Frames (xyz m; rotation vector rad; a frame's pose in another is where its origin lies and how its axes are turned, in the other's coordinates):
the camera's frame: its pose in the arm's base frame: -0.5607 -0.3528 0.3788 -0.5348 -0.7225 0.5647
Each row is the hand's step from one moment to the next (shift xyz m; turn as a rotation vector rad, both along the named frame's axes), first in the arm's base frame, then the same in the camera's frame.
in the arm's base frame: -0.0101 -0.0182 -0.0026 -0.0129 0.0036 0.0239
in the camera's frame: -0.0191 -0.0087 0.0011 0.0053 -0.0086 0.0255
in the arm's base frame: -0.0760 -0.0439 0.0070 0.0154 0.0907 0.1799
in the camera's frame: -0.0718 -0.0143 0.0489 0.1498 -0.0512 0.1256
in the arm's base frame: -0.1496 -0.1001 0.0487 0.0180 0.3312 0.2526
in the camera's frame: -0.1342 -0.0598 0.1148 0.3386 0.0769 0.2308
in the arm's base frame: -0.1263 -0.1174 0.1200 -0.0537 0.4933 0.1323
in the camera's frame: -0.0983 -0.1237 0.1384 0.3431 0.2904 0.2484
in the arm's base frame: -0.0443 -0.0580 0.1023 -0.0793 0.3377 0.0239
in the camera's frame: -0.0177 -0.0932 0.0824 0.1781 0.2528 0.1590
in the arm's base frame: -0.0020 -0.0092 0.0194 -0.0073 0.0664 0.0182
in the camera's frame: 0.0017 -0.0182 0.0114 0.0463 0.0389 0.0337
